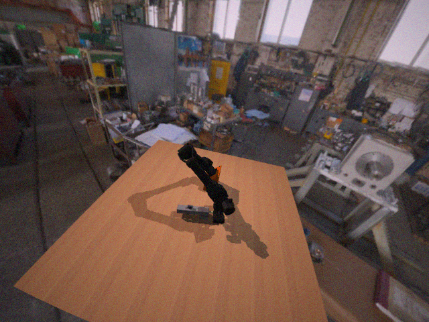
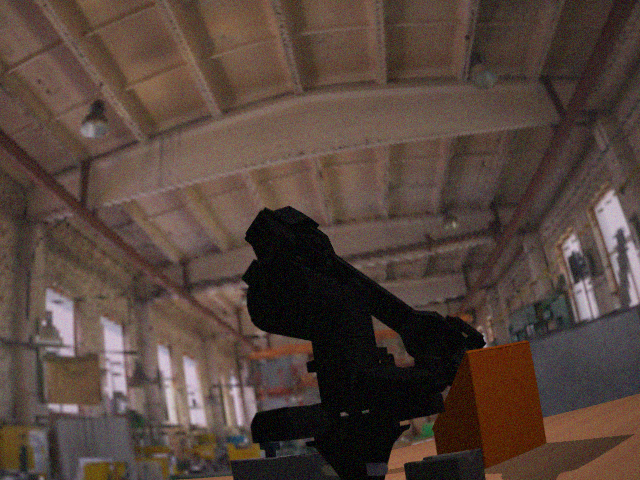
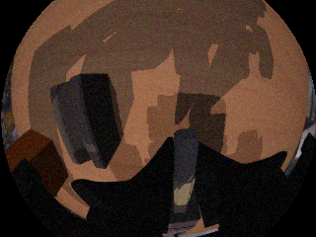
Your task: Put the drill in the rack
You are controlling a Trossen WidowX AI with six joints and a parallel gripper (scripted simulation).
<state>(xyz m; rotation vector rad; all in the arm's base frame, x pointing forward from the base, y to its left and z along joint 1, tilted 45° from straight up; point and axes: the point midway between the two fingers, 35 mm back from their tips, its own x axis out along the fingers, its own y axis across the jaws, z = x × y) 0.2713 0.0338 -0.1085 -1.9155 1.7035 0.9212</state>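
Now: gripper tip 4 cm to the left of the drill, 3 cm below it and 1 cm short of it. The rest, counted from my gripper tip: grey fixture block (14 cm to the right, 3 cm ahead, 3 cm above); then dark grey rack (8 cm behind, 1 cm to the left, 1 cm above); then small dark key (16 cm to the right, 4 cm above, 3 cm ahead).
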